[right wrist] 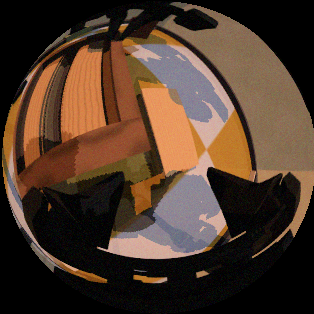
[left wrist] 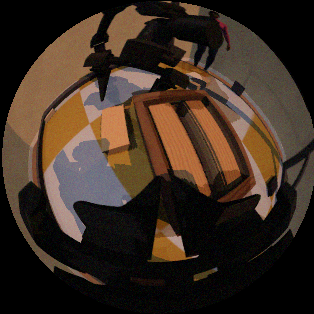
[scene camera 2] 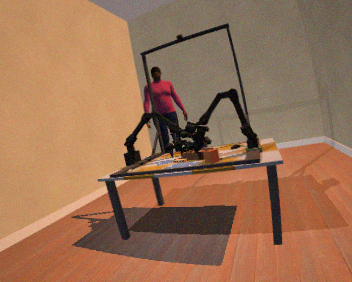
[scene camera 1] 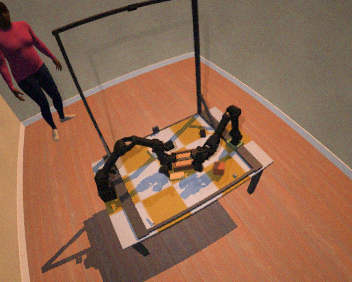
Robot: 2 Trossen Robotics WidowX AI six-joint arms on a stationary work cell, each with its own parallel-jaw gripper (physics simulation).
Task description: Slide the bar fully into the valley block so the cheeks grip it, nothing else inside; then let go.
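Pixels of known places: left gripper, fingertip midpoint: (right wrist: 114, 39) (left wrist: 165, 179) (scene camera 2: 195, 152) (scene camera 1: 192, 163); right gripper, fingertip midpoint: (right wrist: 166, 173) (left wrist: 122, 103) (scene camera 2: 177, 158) (scene camera 1: 170, 173); left arm's base, link origin: (scene camera 2: 253, 147) (scene camera 1: 235, 142); right arm's base, link origin: (scene camera 2: 131, 151) (scene camera 1: 104, 187).
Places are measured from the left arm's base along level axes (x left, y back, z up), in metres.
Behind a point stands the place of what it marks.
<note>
The valley block (scene camera 1: 183, 164) (left wrist: 150, 142) (right wrist: 102, 145) is a reddish-brown frame around two light wood cheeks, with a narrow dark groove between them. A light wooden block (scene camera 1: 176, 176) {x -0.051, y -0.526, z -0.014 m} (left wrist: 114, 126) {x -0.055, y -0.508, z -0.014 m} (right wrist: 170, 130) {x -0.062, y -0.520, z -0.014 m}, apparently the bar, lies flat outside the frame, alongside one wall. My left gripper (left wrist: 165, 179) {x -0.046, y -0.390, z 0.021 m} is shut with its tips together over the frame's near part; no held thing shows. My right gripper (right wrist: 166, 173) {x -0.097, y -0.546, z -0.012 m} (left wrist: 122, 103) {x -0.097, y -0.546, z -0.012 m} is open near one end of the light block, with nothing held. Fingertip heights and the groove's bottom are unclear.
A red-brown block (scene camera 1: 218, 168) {x 0.113, y -0.288, z 0.044 m} (scene camera 2: 211, 155) {x 0.142, y -0.261, z 0.018 m} stands on the table to the right of the valley block. A small black object (scene camera 1: 202, 133) {x -0.244, y -0.127, z -0.013 m} lies toward the back. The two grippers are close together around the frame. A person (scene camera 1: 30, 62) (scene camera 2: 162, 95) stands beyond the table.
</note>
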